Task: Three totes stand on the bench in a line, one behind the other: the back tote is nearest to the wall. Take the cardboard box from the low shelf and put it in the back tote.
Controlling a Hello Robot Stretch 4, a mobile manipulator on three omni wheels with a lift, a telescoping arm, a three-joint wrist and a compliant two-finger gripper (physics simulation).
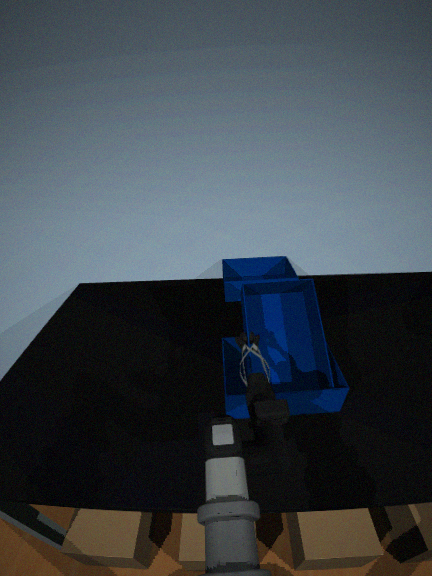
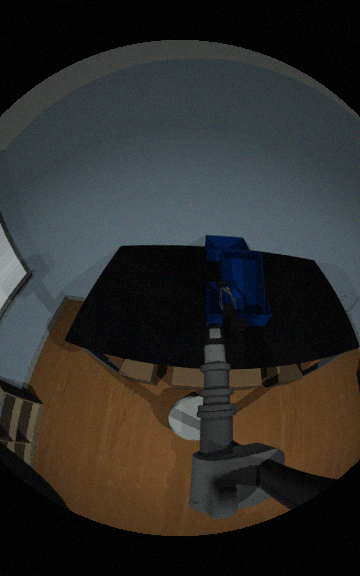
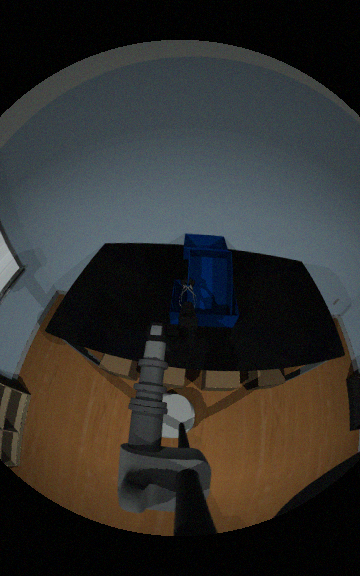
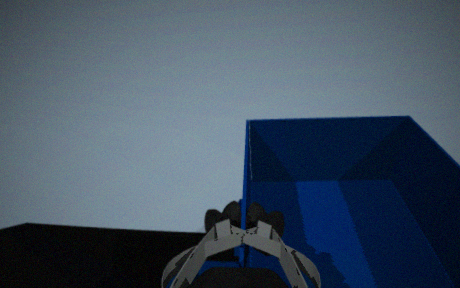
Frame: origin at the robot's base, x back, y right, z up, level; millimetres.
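Seen in the pictures: gripper, between the fingertips: [image 1: 246, 333] [image 2: 222, 279] [image 3: 187, 278] [image 4: 244, 218]; robot's base, origin of its link: [image 2: 193, 416] [image 3: 170, 414].
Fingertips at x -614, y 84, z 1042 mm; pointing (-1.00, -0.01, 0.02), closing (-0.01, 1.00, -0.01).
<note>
Pixels of each thing's middle, then the offset from my fingertips to it. Level surfaces: height alone.
- blue tote, middle of its body: [image 4: 358, 245] [image 1: 281, 337] [image 3: 208, 283] [image 2: 241, 284] dy +100, dx +2, dz -24 mm
- front tote, middle of its body: [image 1: 277, 372] [image 3: 203, 302] [image 2: 236, 303] dy +81, dx +56, dz -105 mm
- back tote, middle of its body: [image 1: 257, 277] [image 3: 204, 246] [image 2: 225, 247] dy +120, dx -460, dz -105 mm
- black bench, height of its surface: dz -155 mm
My gripper [image 1: 248, 341] [image 2: 223, 285] [image 3: 187, 283] [image 4: 244, 218] is shut on the left wall of a blue tote [image 1: 280, 320] [image 2: 243, 275] [image 3: 212, 272] [image 4: 325, 150], one finger on each side of the wall. This tote overlaps the front tote [image 1: 310, 400] [image 2: 252, 319] [image 3: 212, 320] from above; whether it rests on it is unclear. The back tote [image 1: 257, 270] [image 2: 226, 244] [image 3: 205, 241] stands at the bench's wall side, partly hidden. Several tan boxes [image 1: 110, 532] [image 2: 137, 371] [image 3: 222, 379] show below the bench's front edge. I cannot tell which is the task's cardboard box.
The black bench [image 1: 125, 375] [image 2: 150, 300] [image 3: 125, 300] [image 4: 75, 255] stands against the grey-blue wall. A round white object [image 2: 185, 417] [image 3: 179, 412] is on the wooden floor in front of it. A tan compartment unit [image 2: 30, 425] stands at the far left.
</note>
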